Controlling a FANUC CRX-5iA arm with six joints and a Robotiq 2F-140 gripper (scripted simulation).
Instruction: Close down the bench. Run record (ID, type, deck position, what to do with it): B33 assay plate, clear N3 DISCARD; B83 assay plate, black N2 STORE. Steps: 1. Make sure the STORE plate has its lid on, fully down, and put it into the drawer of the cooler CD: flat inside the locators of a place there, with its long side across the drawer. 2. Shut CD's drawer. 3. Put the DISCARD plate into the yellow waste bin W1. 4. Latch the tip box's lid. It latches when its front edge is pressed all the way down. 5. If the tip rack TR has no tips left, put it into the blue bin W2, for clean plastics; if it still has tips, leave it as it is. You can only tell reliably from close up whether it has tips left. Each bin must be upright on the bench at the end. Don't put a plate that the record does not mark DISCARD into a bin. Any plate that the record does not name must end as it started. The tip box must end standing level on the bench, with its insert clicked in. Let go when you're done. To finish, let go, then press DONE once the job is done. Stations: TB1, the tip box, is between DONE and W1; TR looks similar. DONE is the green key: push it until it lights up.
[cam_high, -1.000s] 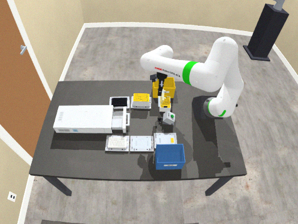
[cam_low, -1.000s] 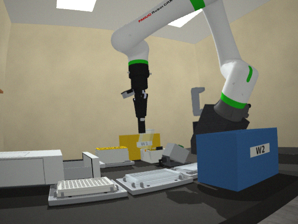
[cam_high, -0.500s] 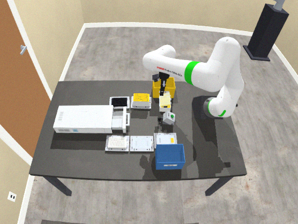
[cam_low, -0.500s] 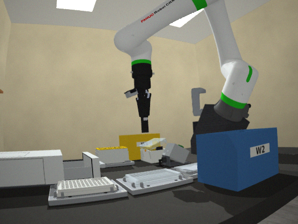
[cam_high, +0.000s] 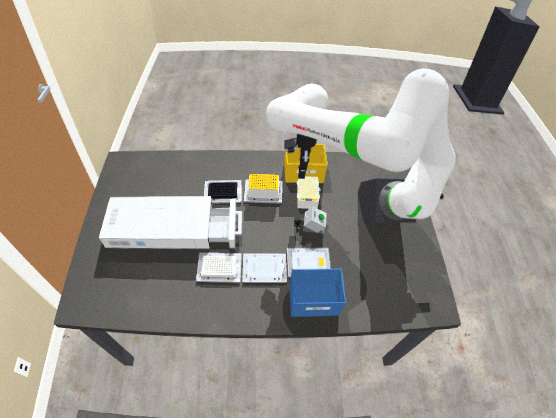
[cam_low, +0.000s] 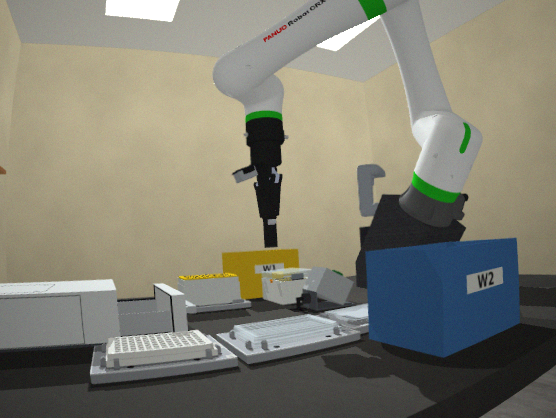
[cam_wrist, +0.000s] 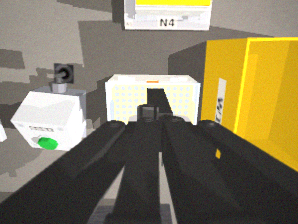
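The clear tip box lid is 40 mm behind my hand and 100 mm below it. Round my hand: yellow tip box insert: 40 mm behind, 110 mm below; then tip rack TR: 140 mm ahead, 40 mm to the right, 110 mm below; then tip box TB1: 40 mm behind, 120 mm below.
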